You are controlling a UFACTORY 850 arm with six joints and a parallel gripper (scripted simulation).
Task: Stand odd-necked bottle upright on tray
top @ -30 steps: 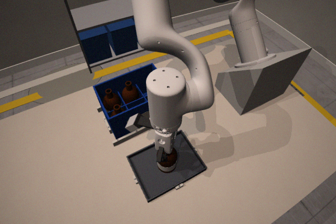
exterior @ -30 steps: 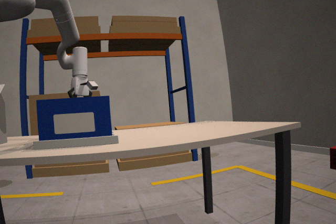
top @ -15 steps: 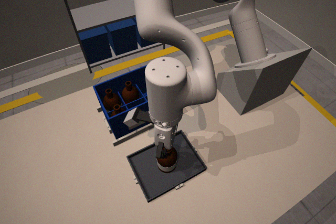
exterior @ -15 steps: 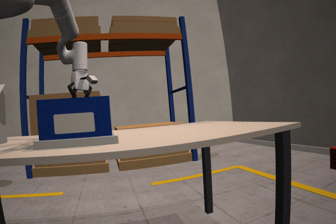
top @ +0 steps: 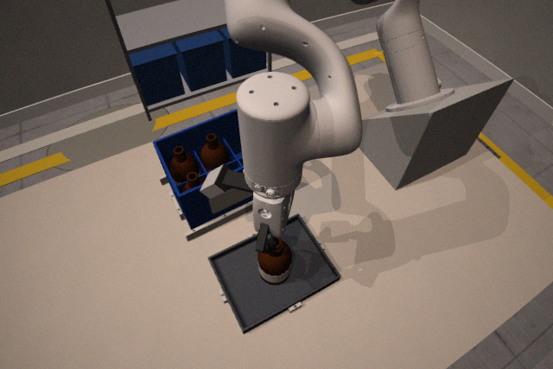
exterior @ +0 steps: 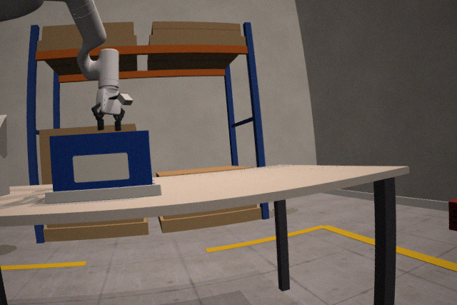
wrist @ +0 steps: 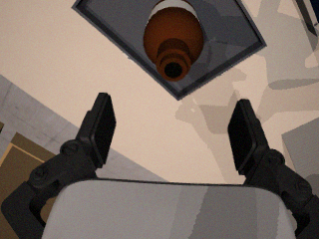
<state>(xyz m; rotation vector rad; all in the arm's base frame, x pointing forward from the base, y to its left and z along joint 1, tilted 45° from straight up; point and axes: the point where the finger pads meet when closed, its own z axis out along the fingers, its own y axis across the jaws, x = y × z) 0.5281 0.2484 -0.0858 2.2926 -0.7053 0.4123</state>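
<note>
My hand is 140 mm above the brown bottle. Round my hand: dark grey tray: 220 mm below; then crate: 280 mm to the right, 140 mm below, 30 mm ahead.
</note>
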